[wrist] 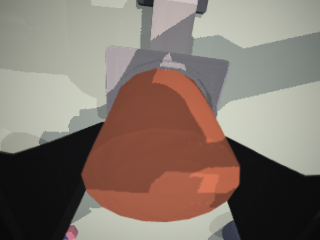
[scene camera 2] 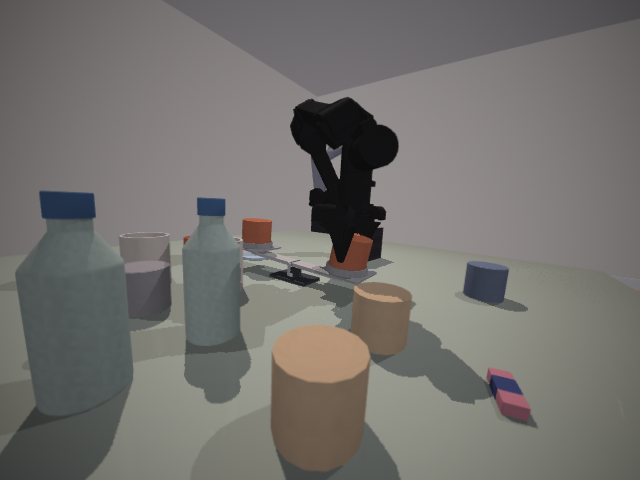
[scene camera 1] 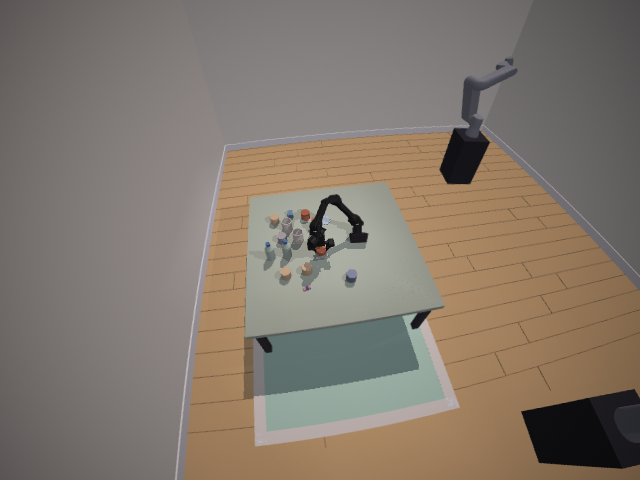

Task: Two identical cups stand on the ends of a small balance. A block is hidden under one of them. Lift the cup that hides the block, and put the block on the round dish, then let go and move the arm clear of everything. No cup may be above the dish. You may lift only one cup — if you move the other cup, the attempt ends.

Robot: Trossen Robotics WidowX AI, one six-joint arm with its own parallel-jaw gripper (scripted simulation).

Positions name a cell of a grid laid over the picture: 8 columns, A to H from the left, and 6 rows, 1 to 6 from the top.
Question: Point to a pink-and-blue eraser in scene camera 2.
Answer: G5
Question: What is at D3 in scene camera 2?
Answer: An orange cup.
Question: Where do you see an orange cup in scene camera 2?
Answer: E4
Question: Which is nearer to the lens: the grey cup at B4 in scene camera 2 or the blue-grey cylinder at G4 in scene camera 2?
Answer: The grey cup.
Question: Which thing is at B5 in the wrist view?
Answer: My gripper.
